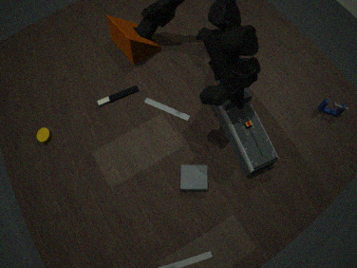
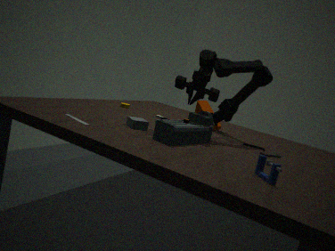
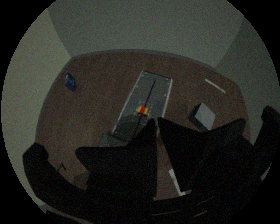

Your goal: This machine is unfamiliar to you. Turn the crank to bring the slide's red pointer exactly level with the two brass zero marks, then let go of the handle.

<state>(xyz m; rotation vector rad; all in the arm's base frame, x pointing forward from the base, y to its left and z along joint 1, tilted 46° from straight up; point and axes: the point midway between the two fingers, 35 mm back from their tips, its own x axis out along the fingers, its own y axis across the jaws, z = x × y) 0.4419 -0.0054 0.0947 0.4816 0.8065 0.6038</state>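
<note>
My gripper tip is 60 mm above the red pointer, 30 mm short of it and 20 mm to the right of it. The rest, counted from my gripper tip: grey block (180 mm to the right, 130 mm below, 70 mm ahead); yellow disc (530 mm to the right, 280 mm behind, 140 mm below); black-and-white marker (280 mm behind, 260 mm to the right, 140 mm below).
</note>
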